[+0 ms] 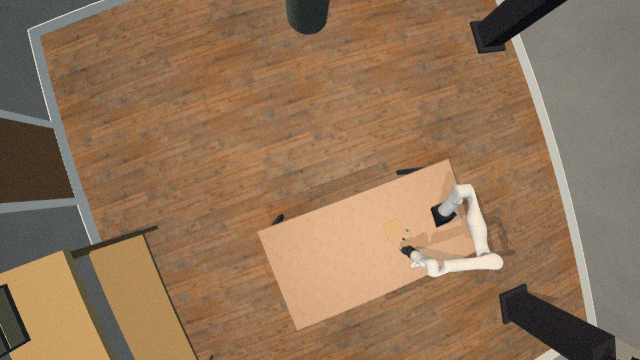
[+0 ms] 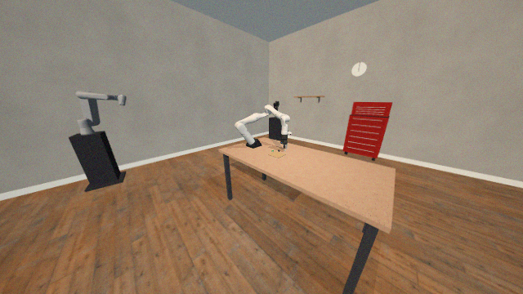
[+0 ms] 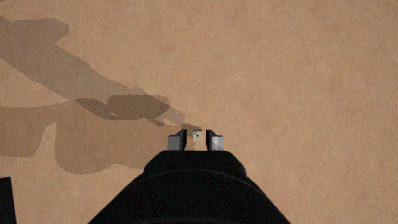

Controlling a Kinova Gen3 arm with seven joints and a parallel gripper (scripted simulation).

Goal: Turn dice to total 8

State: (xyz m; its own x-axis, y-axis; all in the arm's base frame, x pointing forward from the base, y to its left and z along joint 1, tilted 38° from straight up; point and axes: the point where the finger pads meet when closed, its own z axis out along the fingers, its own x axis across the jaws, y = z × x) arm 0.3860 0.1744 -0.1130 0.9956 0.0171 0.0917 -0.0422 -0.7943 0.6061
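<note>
My gripper is now 40 mm above the white die. Round my hand: black die: 40 mm behind, 60 mm to the right, 40 mm below; then green die: 80 mm behind, 120 mm to the right, 40 mm below; then tan mat: 20 mm ahead, 150 mm to the right, 50 mm below.
</note>
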